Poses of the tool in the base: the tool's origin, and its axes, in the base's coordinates. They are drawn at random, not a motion.
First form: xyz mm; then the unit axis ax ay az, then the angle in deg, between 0 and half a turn.
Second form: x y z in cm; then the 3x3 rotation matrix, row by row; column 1 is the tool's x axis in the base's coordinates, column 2 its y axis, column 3 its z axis. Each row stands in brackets. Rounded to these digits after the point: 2 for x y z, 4 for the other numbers.
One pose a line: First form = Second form
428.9, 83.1, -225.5, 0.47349, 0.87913, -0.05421, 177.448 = [42.89, 8.31, -22.55], [[-0.5508, 0.8345, -0.0122], [0.8297, 0.5460, -0.1164], [-0.0905, -0.0742, -0.9931]]
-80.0, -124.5, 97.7, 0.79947, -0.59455, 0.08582, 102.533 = [-8.00, -12.45, 9.77], [[0.5608, -0.6622, -0.4969], [-0.4947, 0.2132, -0.8425], [0.6639, 0.7183, -0.2080]]
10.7, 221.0, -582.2, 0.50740, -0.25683, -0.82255, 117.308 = [1.07, 22.10, -58.22], [[-0.0832, 0.5408, -0.8370], [-0.9210, -0.3626, -0.1427], [-0.3806, 0.7590, 0.5282]]
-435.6, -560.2, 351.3, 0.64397, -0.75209, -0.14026, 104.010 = [-43.56, -56.02, 35.13], [[0.2730, -0.4655, -0.8419], [-0.7377, 0.4605, -0.4938], [0.6175, 0.7558, -0.2177]]
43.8, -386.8, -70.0, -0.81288, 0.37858, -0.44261, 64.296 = [4.38, -38.68, -7.00], [[0.8079, 0.2245, 0.5449], [-0.5731, 0.5149, 0.6376], [-0.1374, -0.8273, 0.5447]]
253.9, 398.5, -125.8, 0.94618, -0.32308, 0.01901, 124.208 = [25.39, 39.85, -12.58], [[0.8364, -0.4933, -0.2391], [-0.4618, -0.3991, -0.7921], [0.2953, 0.7729, -0.5616]]
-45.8, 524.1, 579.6, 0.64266, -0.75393, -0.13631, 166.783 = [-4.58, 52.41, 57.96], [[-0.1584, -0.9250, -0.3453], [-0.9874, 0.1483, 0.0559], [-0.0005, 0.3498, -0.9368]]
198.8, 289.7, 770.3, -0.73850, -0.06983, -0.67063, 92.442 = [19.88, 28.97, 77.03], [[0.5260, 0.7238, 0.4466], [-0.6163, -0.0375, 0.7867], [0.5861, -0.6890, 0.4263]]
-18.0, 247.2, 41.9, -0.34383, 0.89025, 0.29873, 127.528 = [-1.80, 24.72, 4.19], [[-0.4189, -0.7295, 0.5407], [-0.2556, 0.6662, 0.7006], [-0.8713, 0.1553, -0.4655]]
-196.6, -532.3, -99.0, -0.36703, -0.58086, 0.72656, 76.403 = [-19.66, -53.23, -9.90], [[0.3381, -0.5431, -0.7686], [0.8693, 0.4932, 0.0339], [0.3606, -0.6796, 0.6389]]
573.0, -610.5, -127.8, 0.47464, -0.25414, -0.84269, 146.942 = [57.30, -61.05, -12.78], [[-0.4240, 0.2380, -0.8738], [-0.6814, -0.7194, 0.1347], [-0.5966, 0.6526, 0.4672]]
